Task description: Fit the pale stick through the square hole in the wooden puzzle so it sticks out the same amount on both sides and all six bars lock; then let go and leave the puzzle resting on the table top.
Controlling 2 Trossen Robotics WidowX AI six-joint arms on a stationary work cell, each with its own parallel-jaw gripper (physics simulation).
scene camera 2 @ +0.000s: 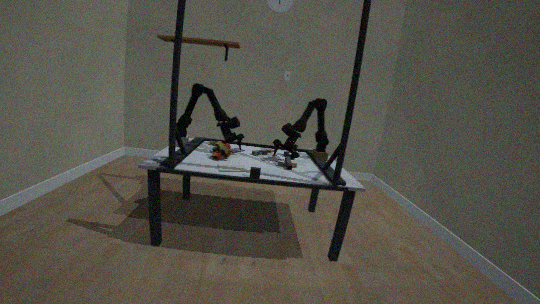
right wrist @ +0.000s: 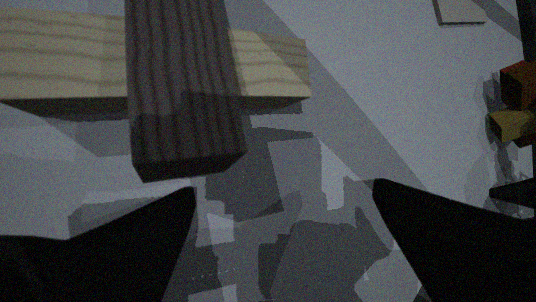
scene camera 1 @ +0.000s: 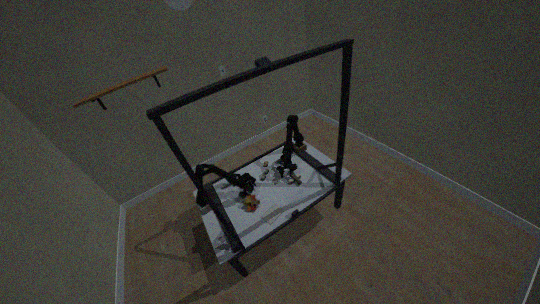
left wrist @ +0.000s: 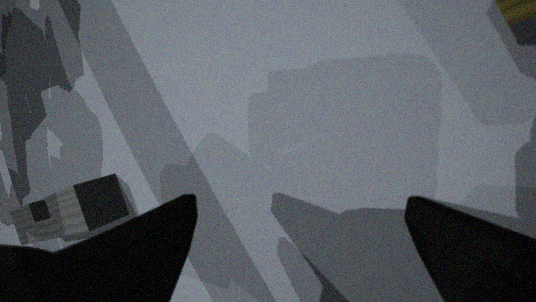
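Seen in the pictures: left gripper, fingertip midpoint: [scene camera 2: 234, 152] [right wrist: 496, 207] [scene camera 1: 253, 190] [left wrist: 302, 207]; right gripper, fingertip midpoint: [scene camera 2: 279, 159] [right wrist: 284, 192] [scene camera 1: 286, 177]; left arm's base, origin of the base link: [scene camera 2: 181, 136] [scene camera 1: 203, 203]; right arm's base, origin of the base link: [scene camera 2: 320, 151] [scene camera 1: 299, 144].
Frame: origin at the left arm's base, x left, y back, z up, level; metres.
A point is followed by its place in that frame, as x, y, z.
The wooden puzzle [scene camera 1: 251, 203] {-0.311, -0.268, 0.007} [scene camera 2: 220, 150] {-0.326, -0.270, -0.001} [right wrist: 520, 90], with red, orange and yellow bars, rests on the table at the left of both scene views. A corner of it shows at the top right of the left wrist view. My left gripper [scene camera 1: 246, 194] {-0.182, -0.374, -0.047} [scene camera 2: 235, 144] {-0.182, -0.374, -0.047} [left wrist: 302, 207] {-0.182, -0.374, -0.047} is open and empty above the table beside the puzzle. My right gripper [scene camera 2: 285, 151] {-0.303, -0.652, -0.043} [right wrist: 284, 192] {-0.303, -0.652, -0.043} is open and empty near a pale wooden bar [right wrist: 272, 65] {-0.362, -0.647, -0.036} and a dark striped bar [right wrist: 180, 70] {-0.357, -0.690, -0.014} that crosses over it. Whether this pale bar is the pale stick, and the puzzle's square hole, I cannot tell.
A grey-brown notched block [left wrist: 67, 212] {-0.141, -0.522, -0.036} lies at the lower left of the left wrist view. A thin pale plate [right wrist: 459, 12] {-0.420, -0.354, -0.060} [scene camera 2: 235, 169] {-0.487, -0.350, -0.060} lies near the table's front. Small blocks [scene camera 1: 263, 175] {-0.135, -0.536, -0.034} lie between the arms. A dark frame [scene camera 1: 345, 105] {-0.685, -0.847, 0.644} stands around the table.
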